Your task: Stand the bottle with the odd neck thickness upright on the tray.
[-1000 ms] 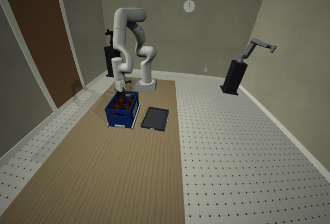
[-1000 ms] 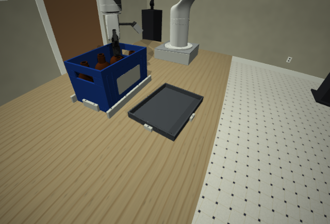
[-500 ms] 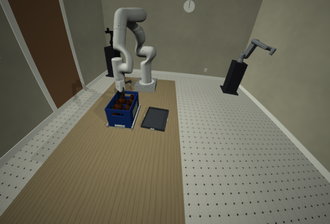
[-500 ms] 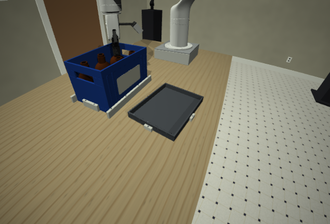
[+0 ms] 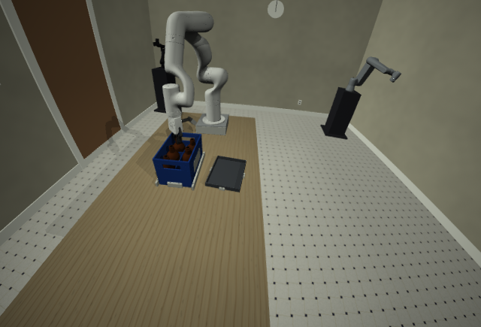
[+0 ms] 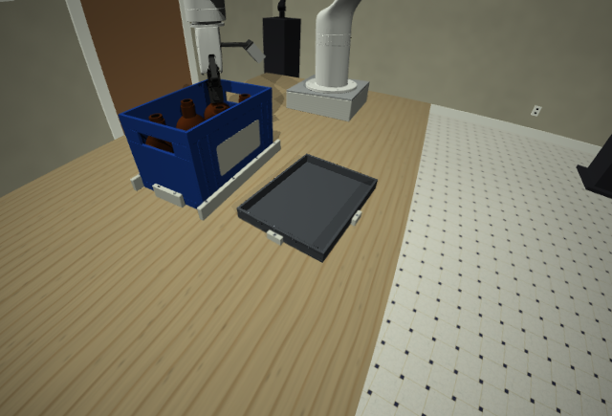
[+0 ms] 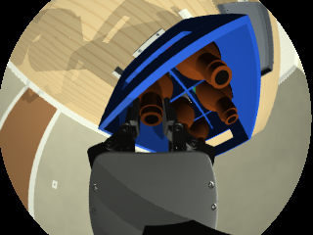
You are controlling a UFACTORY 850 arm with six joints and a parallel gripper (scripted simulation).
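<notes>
Now: the blue crate 80 mm ahead of my hand, 70 mm below it and 60 mm to the left of it. The rest, counted from my hand: dark grey tray (320 mm to the left, 150 mm below, 50 mm ahead); then bottle (100 mm to the left, 70 mm below, 70 mm ahead).
</notes>
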